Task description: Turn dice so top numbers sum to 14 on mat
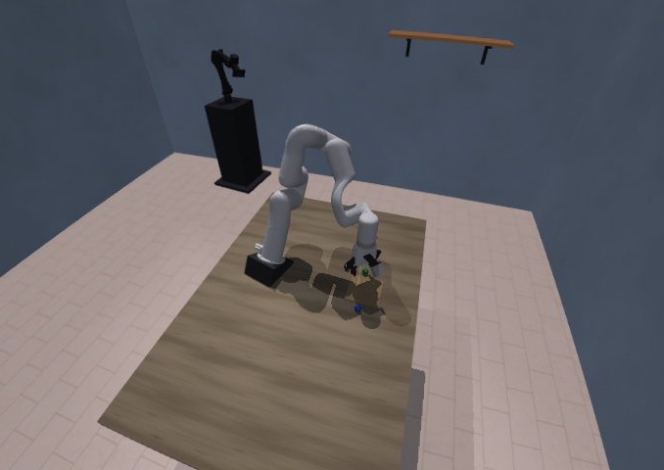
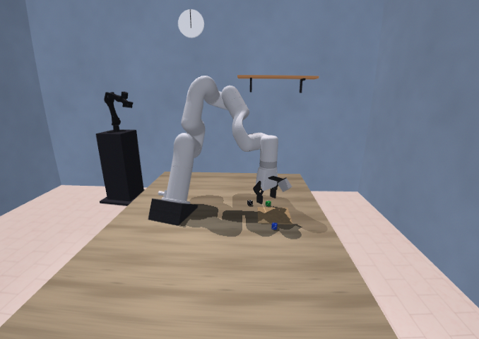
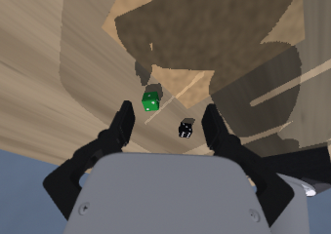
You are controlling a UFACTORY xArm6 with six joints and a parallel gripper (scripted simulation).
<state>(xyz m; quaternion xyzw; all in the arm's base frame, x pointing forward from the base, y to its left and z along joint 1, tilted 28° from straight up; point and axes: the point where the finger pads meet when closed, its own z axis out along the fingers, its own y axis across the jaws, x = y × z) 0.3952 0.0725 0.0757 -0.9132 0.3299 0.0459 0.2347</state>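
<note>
Right now the green die is 40 mm below my hand, 20 mm to the left of it and 10 mm ahead of it. Round my hand: black die 80 mm behind, 40 mm below, 20 mm to the left; then tan mat 70 mm to the right, 50 mm below, 40 mm ahead; then blue die 170 mm to the right, 40 mm below, 40 mm ahead.
</note>
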